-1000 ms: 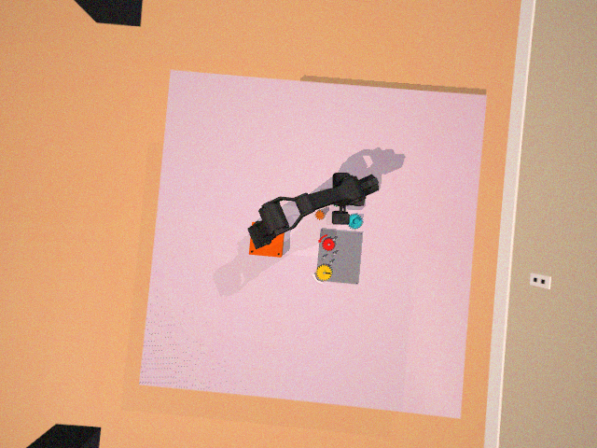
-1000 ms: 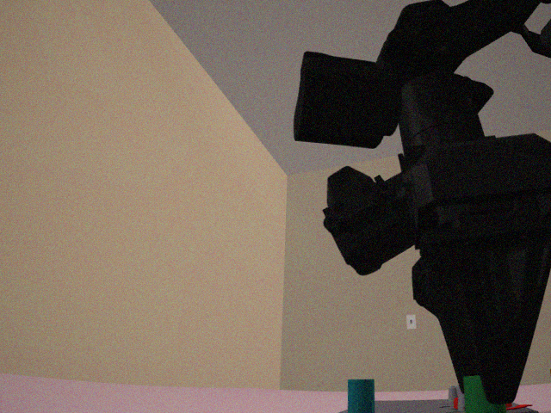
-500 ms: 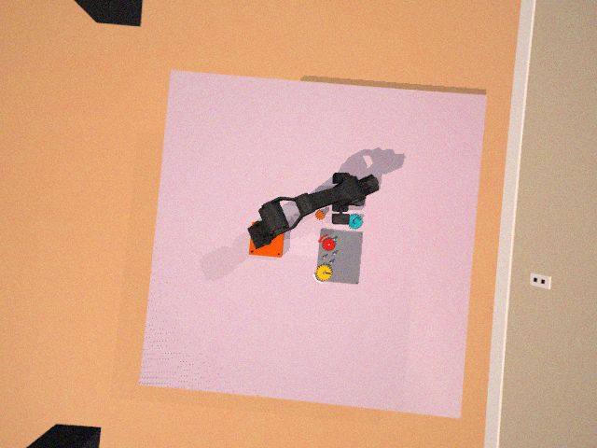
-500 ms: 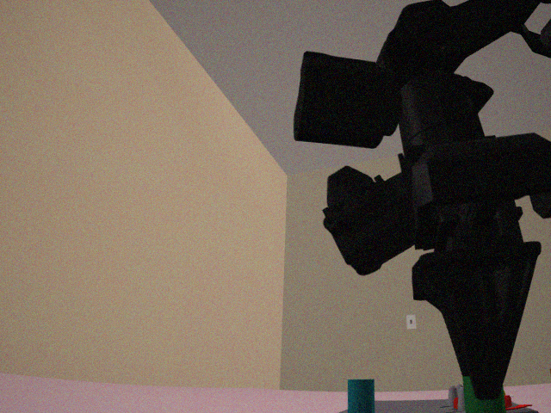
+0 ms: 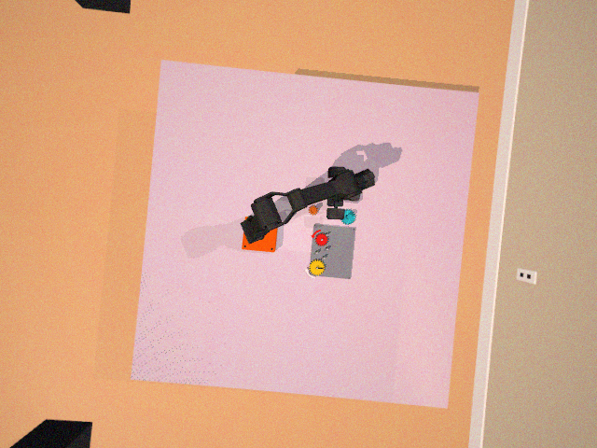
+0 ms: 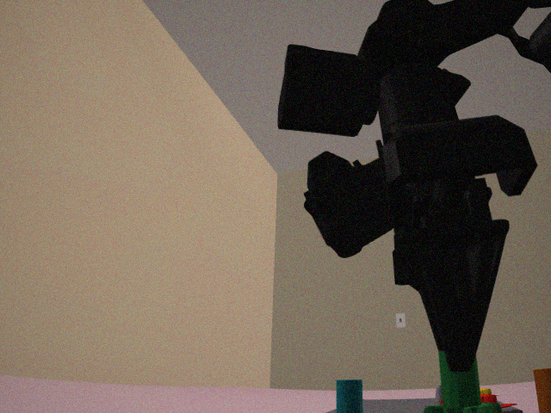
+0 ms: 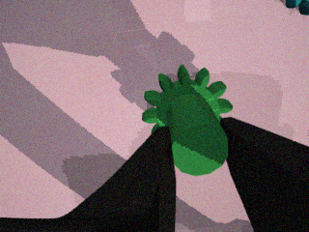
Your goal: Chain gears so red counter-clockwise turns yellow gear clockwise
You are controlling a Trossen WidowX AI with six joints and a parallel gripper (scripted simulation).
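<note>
Right now my gripper tip is 2 cm short of the grey board, 22 cm to the left of it and 4 cm above it. From my gripper tip the other things lie so: green gear (1 cm below); orange gear (7 cm behind, 6 cm to the right, 3 cm below); teal gear (8 cm ahead, 7 cm to the right, 3 cm below).
</note>
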